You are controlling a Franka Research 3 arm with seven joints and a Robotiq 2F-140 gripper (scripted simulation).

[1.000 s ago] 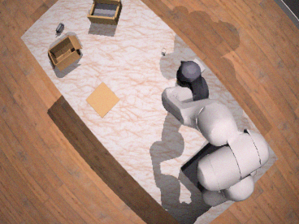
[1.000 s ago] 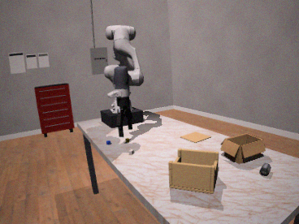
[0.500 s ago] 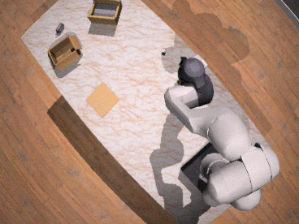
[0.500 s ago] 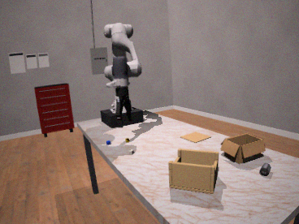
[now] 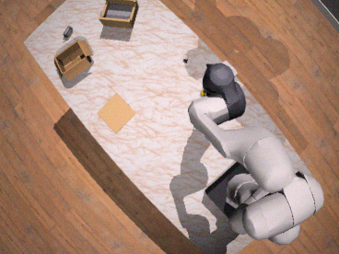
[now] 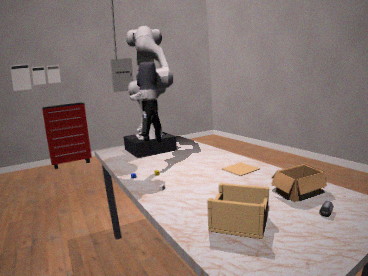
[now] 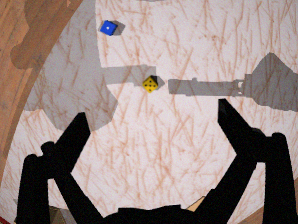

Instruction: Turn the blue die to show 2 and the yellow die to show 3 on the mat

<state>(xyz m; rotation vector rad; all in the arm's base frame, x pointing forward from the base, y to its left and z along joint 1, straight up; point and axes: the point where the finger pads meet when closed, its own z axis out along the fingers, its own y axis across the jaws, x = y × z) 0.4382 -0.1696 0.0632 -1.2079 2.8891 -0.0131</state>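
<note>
My gripper is now 15 cm above the blue die, 11 cm to the left of it and 3 cm past it. From my hand the other things lie so: yellow die (15 cm below, 1 cm ahead); then white die (19 cm ahead, 15 cm below, 6 cm to the right); then tan mat (37 cm to the left, 22 cm ahead, 16 cm below).
</note>
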